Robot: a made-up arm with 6 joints. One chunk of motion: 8 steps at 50 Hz.
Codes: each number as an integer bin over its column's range. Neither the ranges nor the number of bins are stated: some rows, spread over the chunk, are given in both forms.
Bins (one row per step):
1: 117 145 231 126 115 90
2: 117 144 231 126 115 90
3: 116 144 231 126 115 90
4: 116 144 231 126 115 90
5: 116 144 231 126 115 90
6: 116 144 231 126 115 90
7: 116 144 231 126 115 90
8: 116 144 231 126 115 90
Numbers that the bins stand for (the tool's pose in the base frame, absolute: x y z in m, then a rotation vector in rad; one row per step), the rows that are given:
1: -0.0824 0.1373 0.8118 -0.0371 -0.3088 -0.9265
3: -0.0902 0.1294 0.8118 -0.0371 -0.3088 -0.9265
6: -0.0902 0.1294 0.8118 -0.0371 -0.3088 -0.9265
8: -0.0902 0.1294 0.8118 -0.0371 -0.3088 -0.9265
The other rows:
2: -0.0824 0.1294 0.8118 -0.0371 -0.3088 -0.9265
4: -0.0902 0.1294 0.8118 -0.0371 -0.3088 -0.9265
5: -0.0902 0.1294 0.8118 -0.0371 -0.3088 -0.9265
7: -0.0902 0.1294 0.8118 -0.0371 -0.3088 -0.9265

